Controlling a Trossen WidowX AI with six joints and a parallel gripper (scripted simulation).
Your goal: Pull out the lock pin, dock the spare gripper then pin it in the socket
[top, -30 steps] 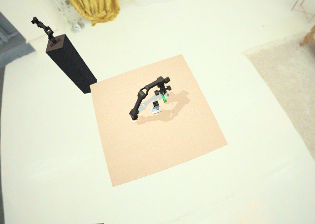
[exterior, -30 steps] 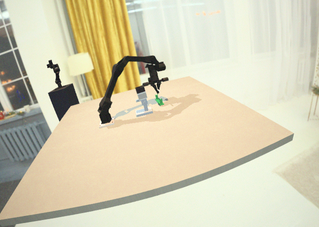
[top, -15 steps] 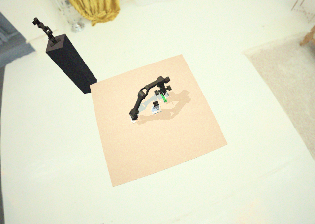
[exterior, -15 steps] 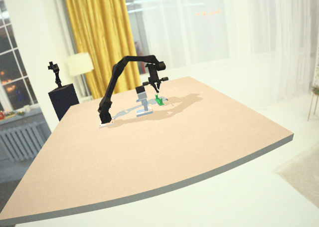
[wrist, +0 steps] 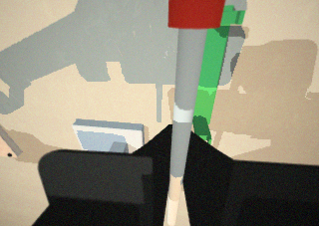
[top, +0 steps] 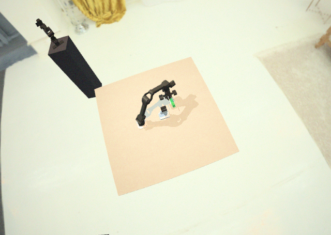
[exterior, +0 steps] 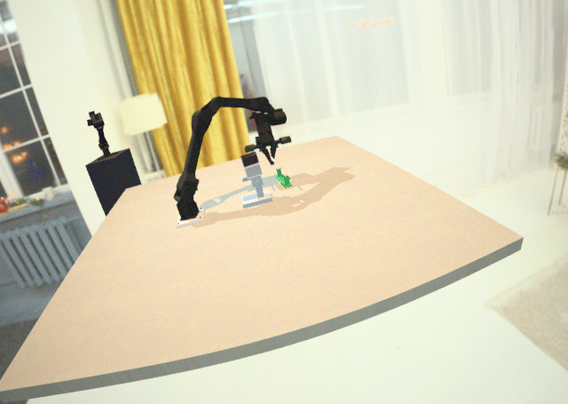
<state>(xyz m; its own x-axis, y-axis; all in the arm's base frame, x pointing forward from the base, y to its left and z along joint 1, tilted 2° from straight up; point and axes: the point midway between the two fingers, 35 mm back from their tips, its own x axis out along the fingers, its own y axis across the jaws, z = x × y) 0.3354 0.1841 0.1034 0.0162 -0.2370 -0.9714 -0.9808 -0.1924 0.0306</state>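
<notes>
Right now the grey mount is 120 mm to the right of my gripper tip, 70 mm behind it and 30 mm below it. From my gripper tip the other things lie so: spare gripper 120 mm to the right, 70 mm behind, 40 mm above; then green cradle 60 mm below, 30 mm ahead, 20 mm to the left.
</notes>
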